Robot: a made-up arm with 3 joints. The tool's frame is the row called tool. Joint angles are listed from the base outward. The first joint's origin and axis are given. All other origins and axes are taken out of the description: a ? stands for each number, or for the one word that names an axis. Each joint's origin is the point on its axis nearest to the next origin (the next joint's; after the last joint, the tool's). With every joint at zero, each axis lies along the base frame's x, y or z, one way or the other. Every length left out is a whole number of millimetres.
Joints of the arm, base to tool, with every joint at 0 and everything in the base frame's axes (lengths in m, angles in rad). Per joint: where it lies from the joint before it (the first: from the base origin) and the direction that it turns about. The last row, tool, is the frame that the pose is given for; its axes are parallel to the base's.
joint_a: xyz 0 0 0.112 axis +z
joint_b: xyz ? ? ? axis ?
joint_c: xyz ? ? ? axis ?
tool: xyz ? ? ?
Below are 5 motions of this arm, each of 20 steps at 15 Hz.
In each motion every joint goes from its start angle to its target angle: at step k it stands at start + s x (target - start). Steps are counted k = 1, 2, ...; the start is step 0. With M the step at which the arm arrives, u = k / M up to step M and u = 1 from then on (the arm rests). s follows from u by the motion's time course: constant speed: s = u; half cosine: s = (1 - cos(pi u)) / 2; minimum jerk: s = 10 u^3 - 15 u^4 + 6 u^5.
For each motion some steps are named. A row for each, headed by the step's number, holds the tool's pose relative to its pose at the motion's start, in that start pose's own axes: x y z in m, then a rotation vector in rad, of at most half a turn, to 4 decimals.
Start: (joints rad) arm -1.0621 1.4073 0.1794
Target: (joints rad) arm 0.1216 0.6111 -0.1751
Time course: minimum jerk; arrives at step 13
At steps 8, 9, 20:
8: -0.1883 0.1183 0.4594 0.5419 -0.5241 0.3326
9: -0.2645 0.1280 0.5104 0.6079 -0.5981 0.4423
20: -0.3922 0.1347 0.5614 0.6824 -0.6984 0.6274

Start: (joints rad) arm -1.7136 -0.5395 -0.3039
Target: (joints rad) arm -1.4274 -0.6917 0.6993
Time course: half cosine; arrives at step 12
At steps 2, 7, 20:
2: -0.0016 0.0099 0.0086 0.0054 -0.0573 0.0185
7: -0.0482 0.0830 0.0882 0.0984 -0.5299 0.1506
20: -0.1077 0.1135 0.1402 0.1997 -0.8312 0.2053

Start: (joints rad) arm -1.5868 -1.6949 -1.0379
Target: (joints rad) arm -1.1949 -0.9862 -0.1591
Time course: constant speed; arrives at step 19
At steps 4, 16, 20:
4: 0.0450 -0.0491 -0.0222 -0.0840 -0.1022 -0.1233
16: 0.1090 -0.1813 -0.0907 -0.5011 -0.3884 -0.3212
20: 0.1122 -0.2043 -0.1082 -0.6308 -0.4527 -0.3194

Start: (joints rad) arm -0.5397 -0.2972 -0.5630
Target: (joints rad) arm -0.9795 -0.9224 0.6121
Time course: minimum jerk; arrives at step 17
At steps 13, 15, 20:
13: -0.0652 -0.2124 0.4218 0.6110 -1.2530 -0.3463
15: -0.0888 -0.2421 0.4428 0.6507 -1.3575 -0.4033
20: -0.0933 -0.2474 0.4462 0.6576 -1.3763 -0.4140

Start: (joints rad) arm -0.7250 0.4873 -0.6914
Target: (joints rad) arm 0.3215 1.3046 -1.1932
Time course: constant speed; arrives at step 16
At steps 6, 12, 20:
6: -0.0625 0.0193 -0.0589 -0.4363 -0.0503 0.0094
12: -0.1113 0.0024 -0.0678 -0.7908 -0.2121 -0.0902
20: -0.1471 -0.0100 -0.0466 -0.9525 -0.3781 -0.1987

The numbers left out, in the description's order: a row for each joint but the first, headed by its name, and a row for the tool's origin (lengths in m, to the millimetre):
joint_b: xyz 0.301 0.108 0, axis -x
joint_c: xyz 0 0.222 -0.088, axis -y
tool: xyz 0.194 0 -0.085

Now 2 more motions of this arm.
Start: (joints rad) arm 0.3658 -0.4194 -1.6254
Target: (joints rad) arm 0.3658 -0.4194 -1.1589
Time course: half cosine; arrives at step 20
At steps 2, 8, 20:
2: 0.0010 0.0000 0.0022 0.0000 -0.0114 0.0000
8: 0.0111 0.0000 0.0322 0.0000 -0.1612 0.0000
20: 0.0175 0.0000 0.0963 0.0000 -0.4665 0.0000

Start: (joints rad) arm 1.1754 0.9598 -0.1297
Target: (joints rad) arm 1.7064 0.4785 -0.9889
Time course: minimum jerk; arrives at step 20
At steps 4, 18, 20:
4: -0.0093 0.0141 0.0082 0.0248 0.0248 0.0221
18: -0.2919 0.1959 0.1198 0.1862 0.4742 0.5874
20: -0.2955 0.1967 0.1205 0.1851 0.4786 0.5938

